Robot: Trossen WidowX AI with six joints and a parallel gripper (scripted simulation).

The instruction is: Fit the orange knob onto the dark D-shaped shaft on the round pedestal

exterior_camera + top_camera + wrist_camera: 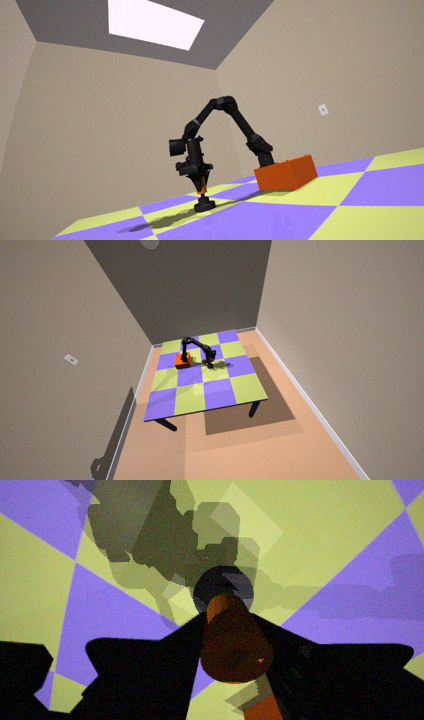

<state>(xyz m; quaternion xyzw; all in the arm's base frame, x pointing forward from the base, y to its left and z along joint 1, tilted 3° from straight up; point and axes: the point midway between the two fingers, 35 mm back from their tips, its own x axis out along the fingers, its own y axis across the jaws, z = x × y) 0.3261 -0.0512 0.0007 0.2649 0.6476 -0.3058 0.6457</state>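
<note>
Now: the orange knob 2 cm above my gripper tip. The rest, counted from my gripper tip: pedestal 4 cm below.
</note>
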